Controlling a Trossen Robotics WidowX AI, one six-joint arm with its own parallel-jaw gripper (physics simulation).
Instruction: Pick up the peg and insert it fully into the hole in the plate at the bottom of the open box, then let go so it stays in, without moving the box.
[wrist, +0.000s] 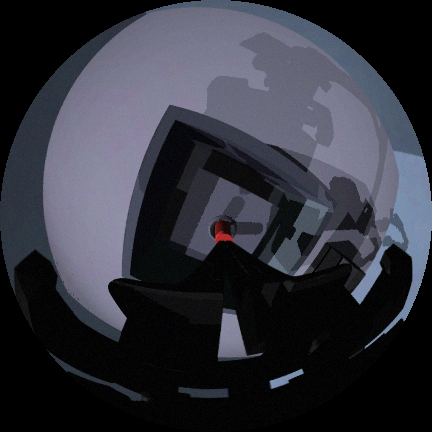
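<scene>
The red peg stands upright in the ring-edged hole of the plate at the bottom of the open box. Its upper end shows right at the fingertips. My gripper is shut with its tips together and nothing between them. The tips are over the box, at the peg's top end or just above it; whether they touch it I cannot tell. The fingers hide the near wall of the box and part of the plate. How deep the peg sits in the hole is not clear.
The box walls rise around the plate, with the left wall dark. A pale table surrounds the box. Shadows of the arm fall across the table and into the box. A dark blocky object shows at the right, beyond the fingers.
</scene>
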